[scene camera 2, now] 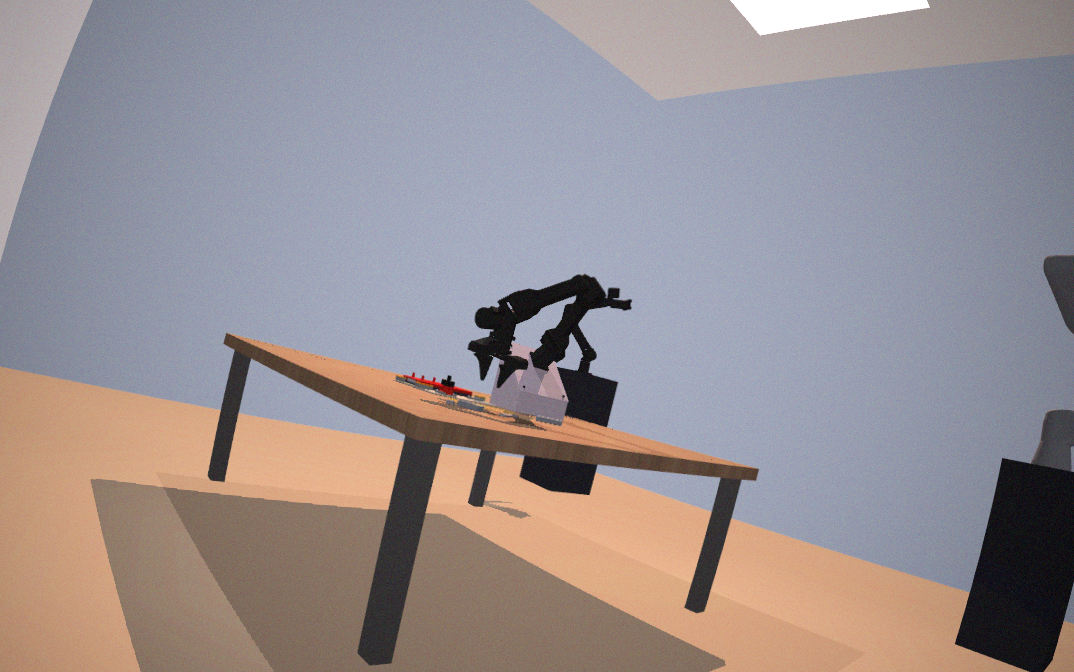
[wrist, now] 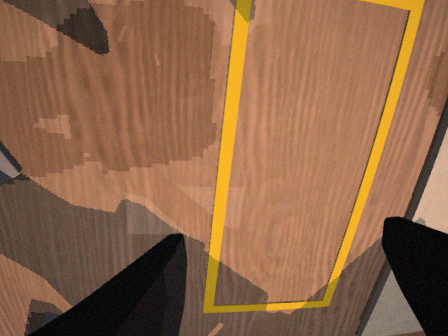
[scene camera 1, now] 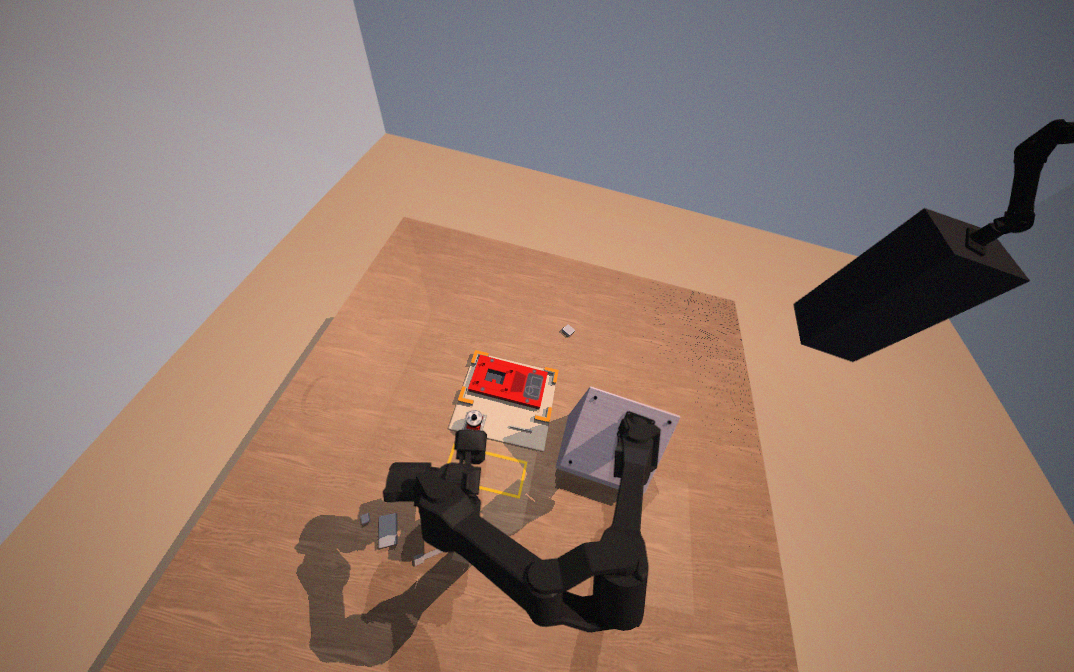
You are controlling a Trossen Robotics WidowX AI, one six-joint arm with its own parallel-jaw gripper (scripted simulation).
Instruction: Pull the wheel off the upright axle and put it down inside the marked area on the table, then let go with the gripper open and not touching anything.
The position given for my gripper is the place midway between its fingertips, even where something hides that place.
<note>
My gripper (scene camera 2: 490, 384) is open, holding nothing.
My gripper shows as well in the wrist view (wrist: 285, 239) and in scene camera 1 (scene camera 1: 474, 479).
</note>
